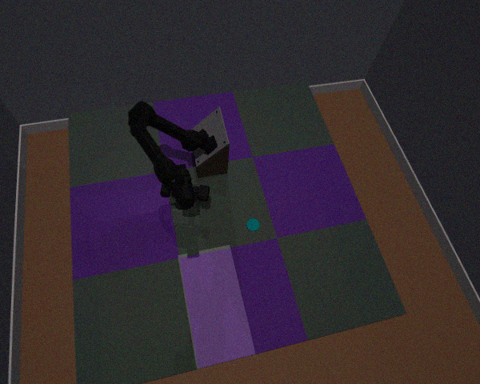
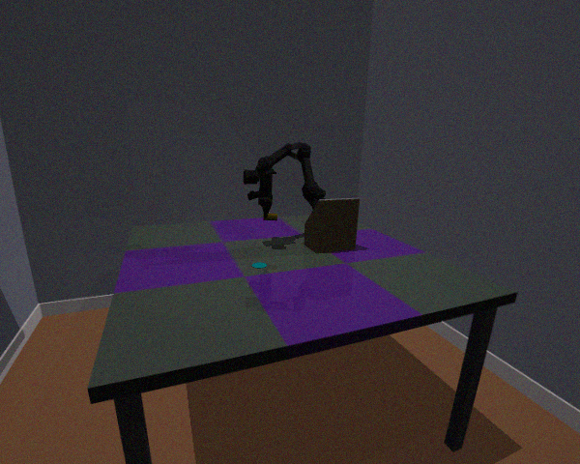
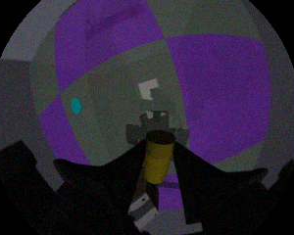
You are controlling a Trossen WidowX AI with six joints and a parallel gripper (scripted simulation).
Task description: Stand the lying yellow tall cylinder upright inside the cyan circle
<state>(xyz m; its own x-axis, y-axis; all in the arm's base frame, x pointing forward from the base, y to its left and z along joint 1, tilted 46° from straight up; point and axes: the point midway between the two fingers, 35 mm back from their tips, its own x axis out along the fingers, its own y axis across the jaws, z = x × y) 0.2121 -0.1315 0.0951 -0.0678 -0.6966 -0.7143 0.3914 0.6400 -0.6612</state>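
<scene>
My gripper tip is now 260 mm to the right of the cyan circle, 130 mm short of it and 130 mm above it. The rest, counted from my gripper tip: yellow tall cylinder (20 mm behind, 10 mm to the left).
</scene>
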